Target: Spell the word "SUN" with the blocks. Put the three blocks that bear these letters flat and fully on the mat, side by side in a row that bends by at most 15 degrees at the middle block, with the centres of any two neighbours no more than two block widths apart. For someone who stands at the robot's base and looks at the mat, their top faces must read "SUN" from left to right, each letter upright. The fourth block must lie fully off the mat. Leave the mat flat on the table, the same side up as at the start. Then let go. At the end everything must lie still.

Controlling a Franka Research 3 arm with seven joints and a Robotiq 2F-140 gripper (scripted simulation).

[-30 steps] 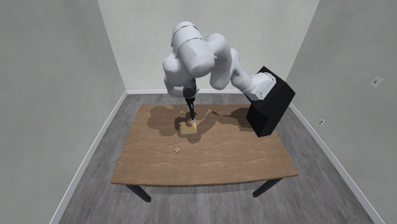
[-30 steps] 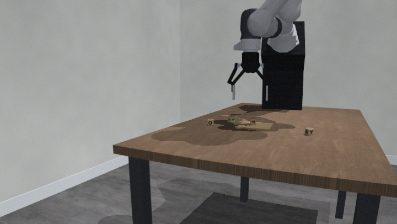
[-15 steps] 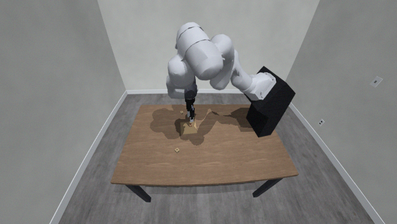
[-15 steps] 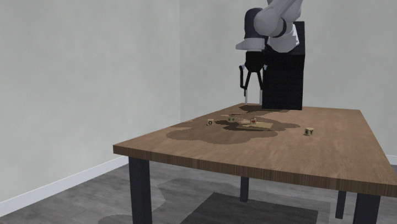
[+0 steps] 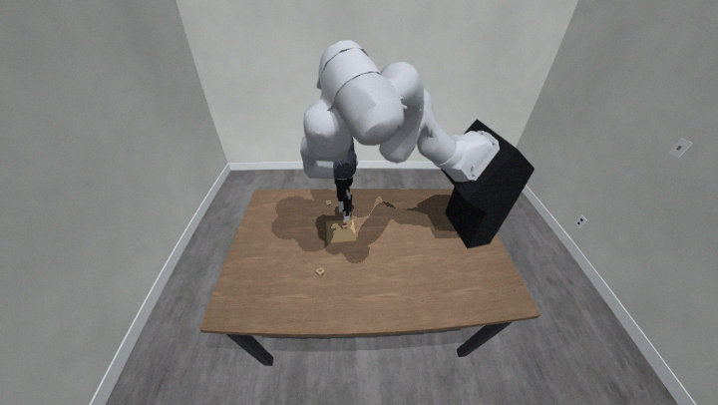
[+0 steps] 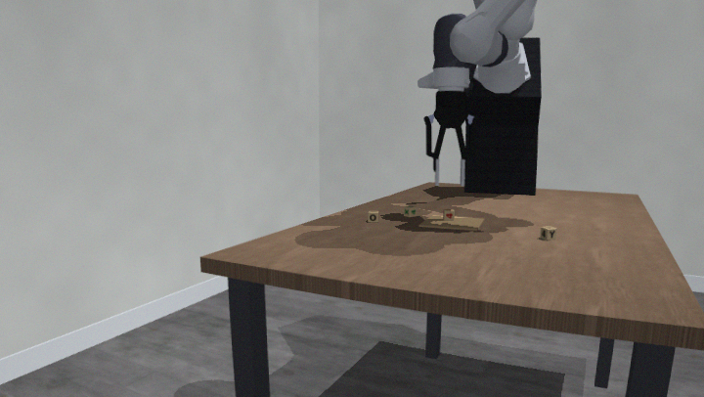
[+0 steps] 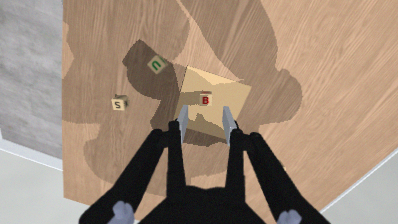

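The tan mat lies 120 mm below my hand, 20 mm ahead of it and 10 mm to the left of it. The rest, counted from my hand: S block: 180 mm to the right, 110 mm below, 60 mm ahead; U block: 110 mm to the right, 110 mm below, 40 mm behind.
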